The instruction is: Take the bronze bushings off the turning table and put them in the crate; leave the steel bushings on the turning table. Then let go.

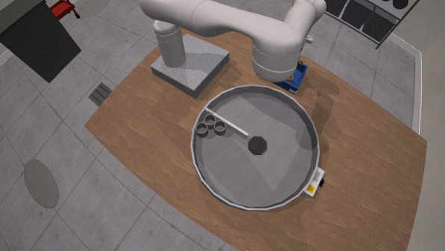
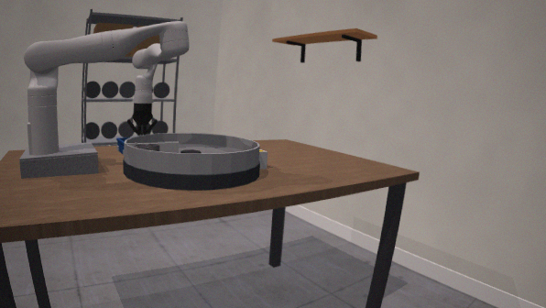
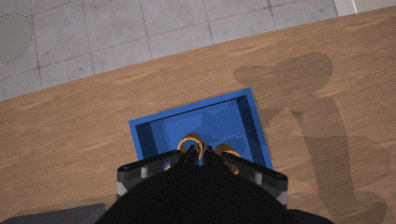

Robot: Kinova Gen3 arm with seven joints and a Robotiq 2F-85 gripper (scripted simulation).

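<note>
Now: hand 30 mm above the blue crate. Round my hand: grey turning table: 360 mm to the right, 110 mm ahead.
</note>
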